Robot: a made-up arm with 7 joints. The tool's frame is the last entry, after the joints.
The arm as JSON. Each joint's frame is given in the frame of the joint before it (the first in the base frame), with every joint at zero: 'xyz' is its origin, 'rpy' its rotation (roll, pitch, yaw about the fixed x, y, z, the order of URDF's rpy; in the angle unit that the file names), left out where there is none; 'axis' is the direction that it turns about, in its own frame. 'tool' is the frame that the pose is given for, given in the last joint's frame.
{
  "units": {
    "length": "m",
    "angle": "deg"
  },
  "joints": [
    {
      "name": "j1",
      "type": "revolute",
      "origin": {
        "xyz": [
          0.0,
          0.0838,
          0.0
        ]
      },
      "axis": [
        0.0,
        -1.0,
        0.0
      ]
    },
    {
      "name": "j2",
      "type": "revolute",
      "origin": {
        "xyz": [
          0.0,
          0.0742,
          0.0
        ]
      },
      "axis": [
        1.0,
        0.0,
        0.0
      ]
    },
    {
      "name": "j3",
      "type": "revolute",
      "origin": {
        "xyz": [
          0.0,
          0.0,
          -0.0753
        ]
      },
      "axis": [
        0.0,
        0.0,
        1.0
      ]
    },
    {
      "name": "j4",
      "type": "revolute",
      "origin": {
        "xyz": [
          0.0,
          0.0,
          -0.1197
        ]
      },
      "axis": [
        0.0,
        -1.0,
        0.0
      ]
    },
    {
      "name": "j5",
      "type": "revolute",
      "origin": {
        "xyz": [
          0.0,
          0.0,
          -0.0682
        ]
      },
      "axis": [
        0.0,
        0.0,
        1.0
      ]
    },
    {
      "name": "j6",
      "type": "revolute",
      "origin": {
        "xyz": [
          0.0,
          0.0,
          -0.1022
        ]
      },
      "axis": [
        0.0,
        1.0,
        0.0
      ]
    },
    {
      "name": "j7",
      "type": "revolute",
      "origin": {
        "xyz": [
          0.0,
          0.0,
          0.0
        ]
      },
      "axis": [
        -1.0,
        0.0,
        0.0
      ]
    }
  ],
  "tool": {
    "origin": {
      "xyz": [
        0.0,
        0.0,
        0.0
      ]
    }
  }
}
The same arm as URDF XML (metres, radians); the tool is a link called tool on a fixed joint. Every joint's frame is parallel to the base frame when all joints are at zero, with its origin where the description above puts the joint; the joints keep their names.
<robot name="arm">
<joint name="tool_fixed" type="fixed"><parent link="link7"/><child link="tool"/><origin xyz="0.0000 0.0000 0.0000"/></joint>
<joint name="j7" type="continuous"><parent link="link6"/><child link="link7"/><origin xyz="0.0000 0.0000 0.0000"/><axis xyz="-1 0 0"/></joint>
<joint name="j6" type="continuous"><parent link="link5"/><child link="link6"/><origin xyz="0.0000 0.0000 -0.1022"/><axis xyz="0 1 0"/></joint>
<joint name="j5" type="continuous"><parent link="link4"/><child link="link5"/><origin xyz="0.0000 0.0000 -0.0682"/><axis xyz="0 0 1"/></joint>
<joint name="j4" type="continuous"><parent link="link3"/><child link="link4"/><origin xyz="0.0000 0.0000 -0.1197"/><axis xyz="0 -1 0"/></joint>
<joint name="j3" type="continuous"><parent link="link2"/><child link="link3"/><origin xyz="0.0000 0.0000 -0.0753"/><axis xyz="0 0 1"/></joint>
<joint name="j2" type="continuous"><parent link="link1"/><child link="link2"/><origin xyz="0.0000 0.0742 0.0000"/><axis xyz="1 0 0"/></joint>
<joint name="j1" type="continuous"><parent link="base"/><child link="link1"/><origin xyz="0.0000 0.0838 0.0000"/><axis xyz="0 -1 0"/></joint>
<link name="base"/>
<link name="link1"/>
<link name="link2"/>
<link name="link3"/>
<link name="link4"/>
<link name="link5"/>
<link name="link6"/>
<link name="link7"/>
<link name="tool"/>
</robot>

